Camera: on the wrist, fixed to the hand. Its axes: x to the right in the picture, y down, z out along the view.
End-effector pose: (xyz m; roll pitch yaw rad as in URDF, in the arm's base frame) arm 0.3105 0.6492 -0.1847 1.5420 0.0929 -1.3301
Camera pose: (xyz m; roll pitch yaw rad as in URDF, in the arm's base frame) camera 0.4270 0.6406 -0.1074 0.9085 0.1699 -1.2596
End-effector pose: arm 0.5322 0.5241 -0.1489 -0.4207 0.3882 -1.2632
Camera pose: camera 0.5553 0.5564 -0.2832 -1.1058 0.4209 -1.3706
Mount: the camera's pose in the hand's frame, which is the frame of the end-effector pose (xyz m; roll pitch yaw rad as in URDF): 0.0288 0.0835 -0.1087 -0.6455 0.0717 -0.0754
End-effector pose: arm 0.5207 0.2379 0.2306 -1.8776 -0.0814 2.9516
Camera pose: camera 0.5131 0.3706 0.1863 -2.5145 -0.1747 2.9053
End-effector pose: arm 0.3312 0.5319 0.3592 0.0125 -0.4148 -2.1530
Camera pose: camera 0.3637 0.4270 0.2723 -0.6012 -0.3410 -2.2319
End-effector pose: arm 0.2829 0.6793 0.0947 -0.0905 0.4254 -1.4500
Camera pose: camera 0.3531 0.7095 -0.0227 -0.7740 0.4884 -1.5422
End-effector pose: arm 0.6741 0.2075 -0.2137 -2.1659 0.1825 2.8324
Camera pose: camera 0.6902 0.3460 -0.2270 -2.8110 0.0799 2.8151
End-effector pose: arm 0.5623 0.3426 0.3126 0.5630 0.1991 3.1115
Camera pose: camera 0.5396 0.2146 0.2605 -0.0863 0.2999 3.0850
